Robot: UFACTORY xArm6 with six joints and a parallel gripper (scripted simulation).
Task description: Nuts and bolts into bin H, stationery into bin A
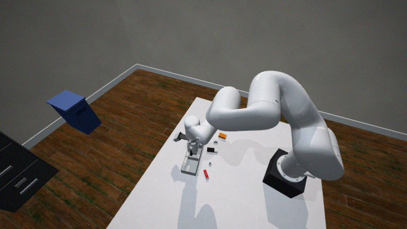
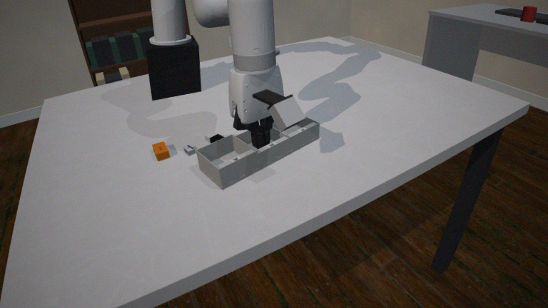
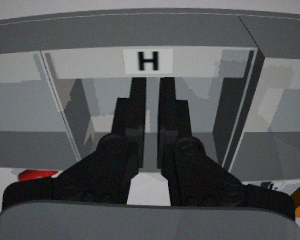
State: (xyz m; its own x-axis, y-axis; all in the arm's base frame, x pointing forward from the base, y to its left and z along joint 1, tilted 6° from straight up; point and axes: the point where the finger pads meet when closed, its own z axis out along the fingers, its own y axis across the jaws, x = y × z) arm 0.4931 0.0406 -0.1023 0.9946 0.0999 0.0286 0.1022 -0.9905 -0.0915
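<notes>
Right now my hand is 10 mm above the grey three-compartment bin row. Also, from my hand: hex nut 110 mm behind, 20 mm to the left, 30 mm below; black block 100 mm behind, 60 mm to the right, 30 mm below; red cylindrical marker 110 mm behind, 90 mm to the left, 30 mm below.
</notes>
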